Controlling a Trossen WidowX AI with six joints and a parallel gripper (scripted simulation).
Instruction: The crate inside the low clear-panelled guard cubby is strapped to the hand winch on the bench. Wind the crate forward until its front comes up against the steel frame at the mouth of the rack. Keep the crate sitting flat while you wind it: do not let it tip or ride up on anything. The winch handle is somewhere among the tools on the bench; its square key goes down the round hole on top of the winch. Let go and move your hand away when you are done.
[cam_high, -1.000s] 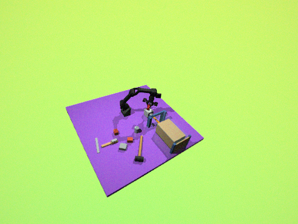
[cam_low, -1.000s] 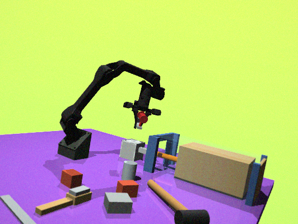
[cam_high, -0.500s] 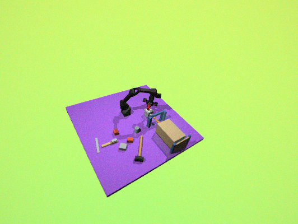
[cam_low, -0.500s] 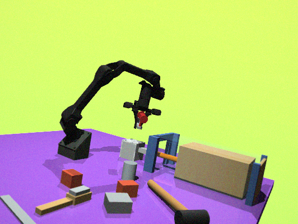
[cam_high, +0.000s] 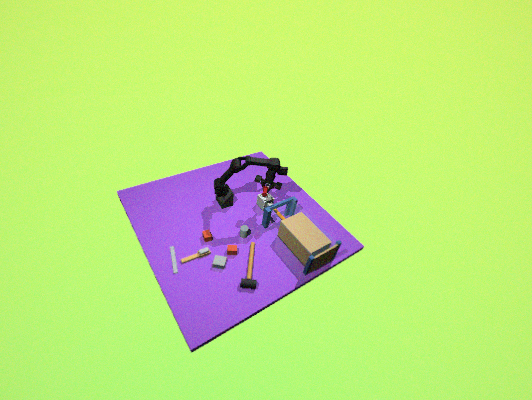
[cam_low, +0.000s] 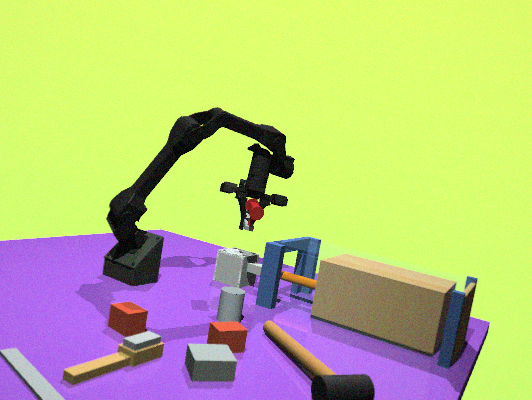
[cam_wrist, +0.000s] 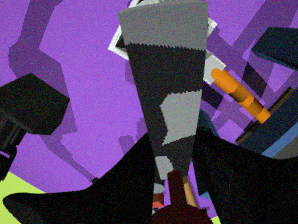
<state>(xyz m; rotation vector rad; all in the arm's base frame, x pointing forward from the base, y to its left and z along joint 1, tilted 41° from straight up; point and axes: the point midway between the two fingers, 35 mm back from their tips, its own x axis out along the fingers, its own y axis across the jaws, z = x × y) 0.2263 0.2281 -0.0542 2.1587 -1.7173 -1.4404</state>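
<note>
Right now my gripper tip is 20 mm below the winch handle. Also, from my gripper tip: red knob (40 mm above, 30 mm to the right, 30 mm ahead); then grey winch (150 mm below, 50 mm behind, 40 mm to the left); then grey block (490 mm to the right, 260 mm ahead, 160 mm below).
</note>
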